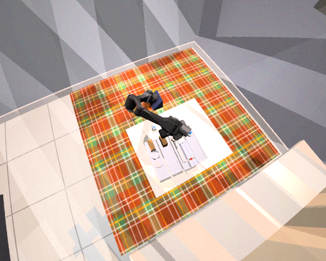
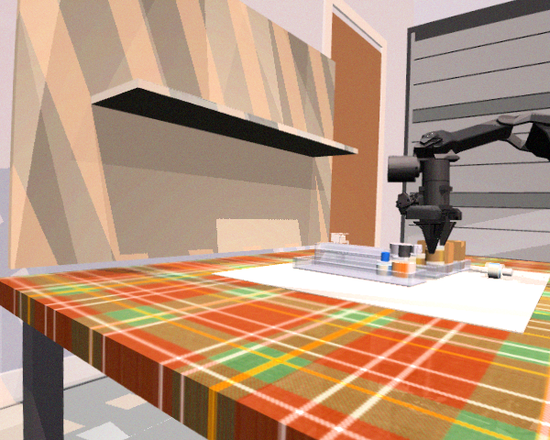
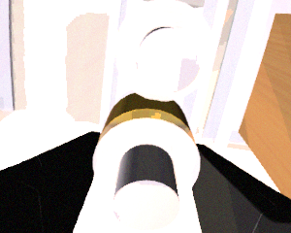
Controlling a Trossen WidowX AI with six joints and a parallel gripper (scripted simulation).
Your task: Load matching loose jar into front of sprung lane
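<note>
My gripper tip is 16 cm short of the lane rack and 3 cm above it. Round my gripper tip: small loose jar: 13 cm behind, 8 cm to the right, 4 cm below.
</note>
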